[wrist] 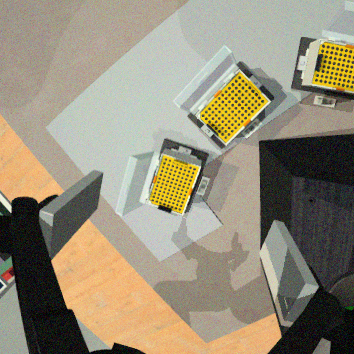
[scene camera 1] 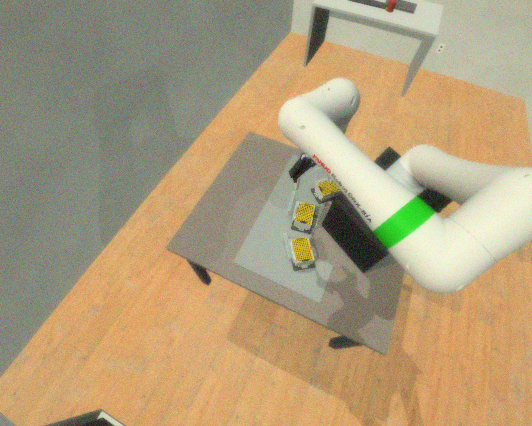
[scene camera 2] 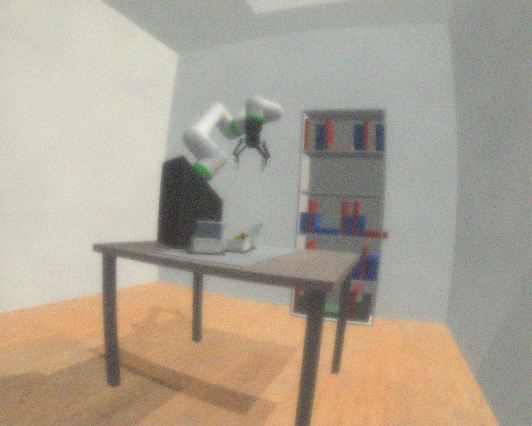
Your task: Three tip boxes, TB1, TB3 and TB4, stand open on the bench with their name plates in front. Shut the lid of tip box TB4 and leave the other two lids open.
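Places are measured from the arm's base along level axes (x back, y right, z up), in millimetres.
Pixels of known places: gripper, fingertip midpoint: (wrist: 183,213) (scene camera 1: 313,183) (scene camera 2: 250,170); arm's base, link origin: (scene camera 2: 191,182).
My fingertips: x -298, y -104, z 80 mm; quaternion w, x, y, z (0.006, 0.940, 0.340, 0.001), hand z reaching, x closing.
Ahead of a thing's pixels: the offset from my fingertips to its middle. "spot": to the spot under its first point. Level surfaces: height alone.
Three tip boxes with yellow racks stand open on the grey mat. The first box @[dx +61, dy -108, dz -351 mm] (scene camera 1: 302,250) (wrist: 175,183) is at the lower left in the wrist view, its clear lid @[spot: dx +6, dy -159, dz -309 mm] (wrist: 132,185) raised. The middle box @[dx -3, dy +82, dz -351 mm] (scene camera 1: 305,213) (wrist: 234,107) has its lid (wrist: 205,77) raised. The third box @[dx +51, dy +301, dz -351 mm] (scene camera 1: 327,188) (wrist: 334,65) is partly cut off in the wrist view, its lid @[spot: dx -22, dy +320, dz -333 mm] (wrist: 340,25) raised. Name plates @[spot: dx +116, dy -69, dz -413 mm] (wrist: 202,186) @[spot: dx +63, dy +98, dz -414 mm] (wrist: 252,127) @[spot: dx +102, dy +257, dz -413 mm] (wrist: 325,101) are unreadable, so I cannot tell which is TB4. My gripper (scene camera 1: 296,174) (scene camera 2: 250,168) (wrist: 183,213) is open, empty and high above the bench.
The black pedestal (scene camera 1: 352,230) (scene camera 2: 185,205) (wrist: 280,165) stands beside the boxes, on their plate side. The mat @[dz -416 mm] (scene camera 1: 265,245) (wrist: 100,120) lies on the brown bench @[dz -419 mm] (scene camera 1: 210,215) (scene camera 2: 320,265). A bookshelf (scene camera 2: 345,112) stands behind the bench in scene camera 2. The white arm crosses above the bench.
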